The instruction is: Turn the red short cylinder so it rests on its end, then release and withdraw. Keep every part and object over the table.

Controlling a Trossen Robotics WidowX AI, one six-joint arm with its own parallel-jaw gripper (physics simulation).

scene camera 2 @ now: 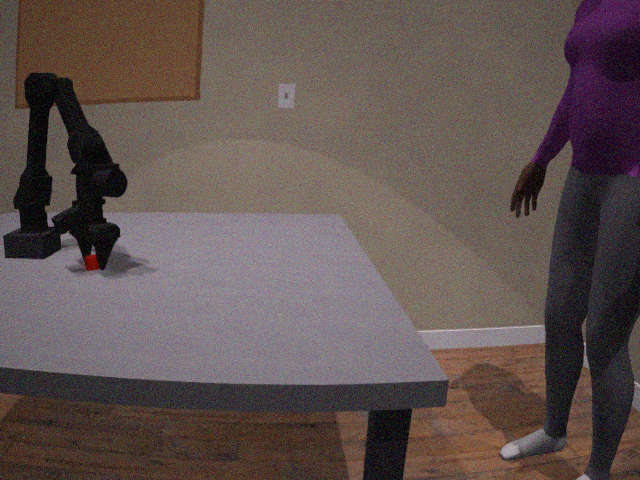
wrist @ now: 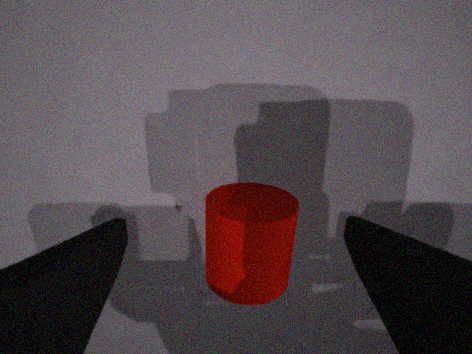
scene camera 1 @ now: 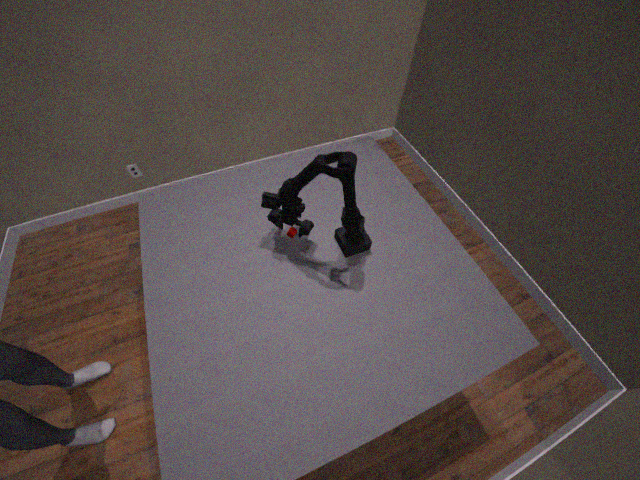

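The red short cylinder appears to lie on its side on the grey table. In the wrist view its curved side faces the camera and one flat end shows at the top. My gripper is open and points down, low over the table. Its fingers stand on either side of the cylinder. In the wrist view there is a gap between the cylinder and each finger. In scene camera 2 a finger stands close in front of its right edge.
The arm's base stands on the table beside the gripper. A person stands on the wooden floor past the table's edge; the feet show in scene camera 1. Shadows of the arm lie across the table around the cylinder.
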